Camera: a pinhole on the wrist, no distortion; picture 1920 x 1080 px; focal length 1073.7 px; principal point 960.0 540.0 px. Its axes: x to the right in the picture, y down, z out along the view. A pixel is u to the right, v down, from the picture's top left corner.
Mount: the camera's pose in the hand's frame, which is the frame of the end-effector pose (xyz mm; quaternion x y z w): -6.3 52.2 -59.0 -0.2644 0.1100 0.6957 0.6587
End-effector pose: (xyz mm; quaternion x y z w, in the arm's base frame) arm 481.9 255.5 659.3 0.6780 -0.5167 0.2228 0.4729
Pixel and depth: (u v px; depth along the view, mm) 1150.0 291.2 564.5
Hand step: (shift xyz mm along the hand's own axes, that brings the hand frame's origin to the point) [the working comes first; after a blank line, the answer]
In the camera's frame: 99.9 -130.8 564.5

-3.9 435.1 387.2
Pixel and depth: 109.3 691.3 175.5
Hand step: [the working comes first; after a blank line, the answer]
In the camera's frame: -139.0 24.7 175.5

-70.6 18.2 154.2
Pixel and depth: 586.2 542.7 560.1
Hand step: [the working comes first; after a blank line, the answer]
In the camera's frame: -195.0 1.4 560.1

-134.1 165.5 509.0
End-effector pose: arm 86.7 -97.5 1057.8 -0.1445 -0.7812 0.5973 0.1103
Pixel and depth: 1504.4 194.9 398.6
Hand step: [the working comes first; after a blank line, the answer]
In the camera's frame: 202.1 -128.1 398.6

31.3 439.4 195.6
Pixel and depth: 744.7 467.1 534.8
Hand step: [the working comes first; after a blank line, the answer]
In the camera's frame: -107.2 -36.3 534.8

-91.0 232.2 450.2
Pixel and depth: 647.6 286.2 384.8
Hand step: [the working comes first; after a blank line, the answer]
In the camera's frame: -112.0 -91.0 384.8

-4.3 158.9 337.9
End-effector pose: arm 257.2 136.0 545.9 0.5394 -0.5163 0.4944 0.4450
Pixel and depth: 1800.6 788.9 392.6
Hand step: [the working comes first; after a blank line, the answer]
In the camera's frame: 307.4 91.0 392.6

-180.2 503.1 93.8
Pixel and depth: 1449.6 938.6 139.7
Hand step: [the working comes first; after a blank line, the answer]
In the camera's frame: 63.7 51.9 139.7

-87.5 171.3 15.0
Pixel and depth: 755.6 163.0 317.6
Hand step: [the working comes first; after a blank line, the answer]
In the camera's frame: -60.5 -111.5 317.6

31.1 171.6 259.3
